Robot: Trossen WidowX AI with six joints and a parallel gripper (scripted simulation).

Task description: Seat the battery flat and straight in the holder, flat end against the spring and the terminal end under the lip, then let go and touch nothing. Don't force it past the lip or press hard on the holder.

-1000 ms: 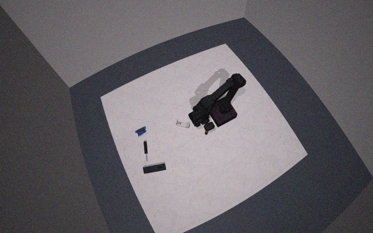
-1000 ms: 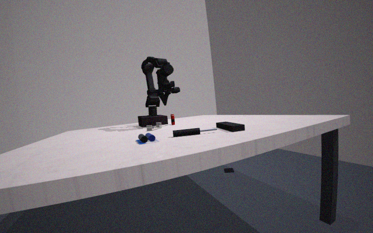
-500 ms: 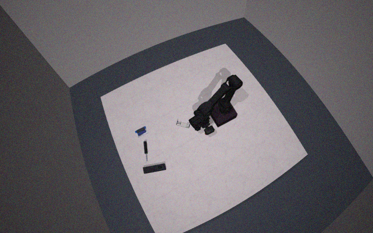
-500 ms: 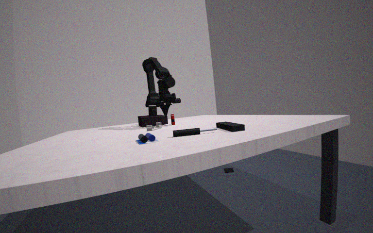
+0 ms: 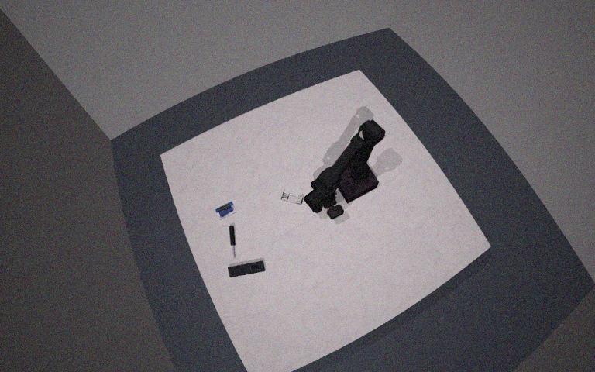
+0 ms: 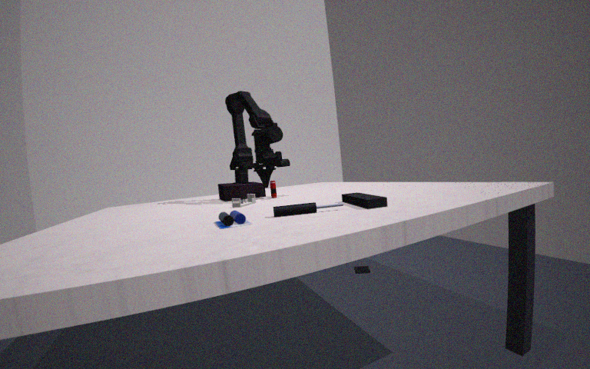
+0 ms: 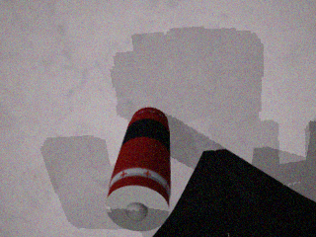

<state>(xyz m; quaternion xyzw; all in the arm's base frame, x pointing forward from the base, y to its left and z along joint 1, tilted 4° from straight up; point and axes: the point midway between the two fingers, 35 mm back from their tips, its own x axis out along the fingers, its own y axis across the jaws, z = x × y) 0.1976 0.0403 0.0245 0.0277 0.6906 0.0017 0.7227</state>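
Right now the battery is 3 cm to the left of my gripper tip and 1 cm below it. Round my gripper tip: black-handled screwdriver (45 cm ahead, 6 cm to the right, 3 cm below); then flat black box (45 cm ahead, 8 cm to the left, 3 cm below).
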